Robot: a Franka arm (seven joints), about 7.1 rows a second.
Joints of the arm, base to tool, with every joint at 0 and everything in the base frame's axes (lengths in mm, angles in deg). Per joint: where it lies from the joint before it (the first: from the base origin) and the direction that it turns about. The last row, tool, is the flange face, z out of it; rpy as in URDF.
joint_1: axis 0 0 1 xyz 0.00 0.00 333.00
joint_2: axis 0 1 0 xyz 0.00 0.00 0.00
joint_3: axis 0 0 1 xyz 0.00 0.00 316.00
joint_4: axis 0 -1 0 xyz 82.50 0.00 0.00
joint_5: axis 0 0 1 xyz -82.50 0.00 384.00
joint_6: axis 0 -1 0 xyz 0.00 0.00 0.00
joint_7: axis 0 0 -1 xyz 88.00 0.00 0.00
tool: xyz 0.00 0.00 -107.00 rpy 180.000 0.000 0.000
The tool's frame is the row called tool.
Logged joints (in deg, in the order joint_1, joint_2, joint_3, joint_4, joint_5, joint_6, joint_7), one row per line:
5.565, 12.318, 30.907, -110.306, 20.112, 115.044, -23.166
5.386, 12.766, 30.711, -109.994, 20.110, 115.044, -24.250
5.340, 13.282, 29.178, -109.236, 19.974, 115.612, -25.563
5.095, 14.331, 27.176, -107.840, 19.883, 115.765, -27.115
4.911, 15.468, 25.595, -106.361, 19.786, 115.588, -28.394
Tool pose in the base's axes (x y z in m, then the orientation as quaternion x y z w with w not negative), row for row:
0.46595, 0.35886, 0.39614, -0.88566, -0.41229, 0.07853, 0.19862
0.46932, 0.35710, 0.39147, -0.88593, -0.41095, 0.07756, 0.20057
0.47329, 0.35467, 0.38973, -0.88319, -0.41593, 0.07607, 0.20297
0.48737, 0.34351, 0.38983, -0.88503, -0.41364, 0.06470, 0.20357
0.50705, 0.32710, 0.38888, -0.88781, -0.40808, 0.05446, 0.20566
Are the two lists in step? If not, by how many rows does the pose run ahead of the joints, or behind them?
The pose runs 1 row behind the joints: the pose in row i belongs to the joints in row i - 1.
